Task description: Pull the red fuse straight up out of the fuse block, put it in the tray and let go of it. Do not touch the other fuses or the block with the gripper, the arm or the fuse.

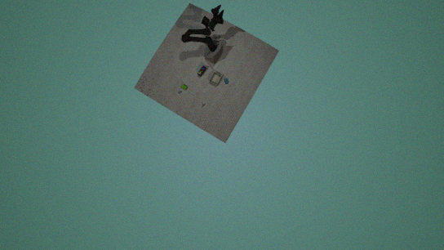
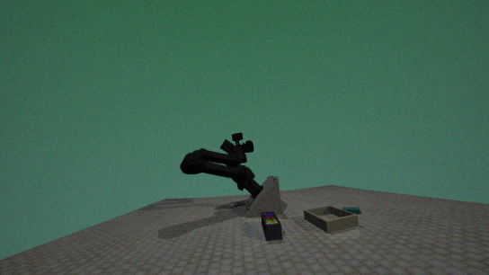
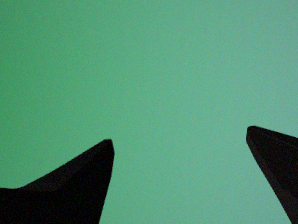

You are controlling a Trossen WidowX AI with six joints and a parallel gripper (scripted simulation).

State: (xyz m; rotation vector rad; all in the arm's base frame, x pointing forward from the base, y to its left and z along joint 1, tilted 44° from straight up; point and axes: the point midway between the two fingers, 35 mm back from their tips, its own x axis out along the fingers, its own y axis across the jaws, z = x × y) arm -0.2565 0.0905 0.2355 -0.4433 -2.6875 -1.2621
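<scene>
My gripper tip is now 520 mm short of the red fuse, 320 mm above it and 130 mm to the right of it. The rest, counted from my gripper tip: tan tray: 510 mm ahead, 350 mm below, 310 mm to the left; then teal block: 440 mm ahead, 420 mm to the left, 340 mm below; then green piece: 800 mm ahead, 340 mm below, 80 mm to the left.
</scene>
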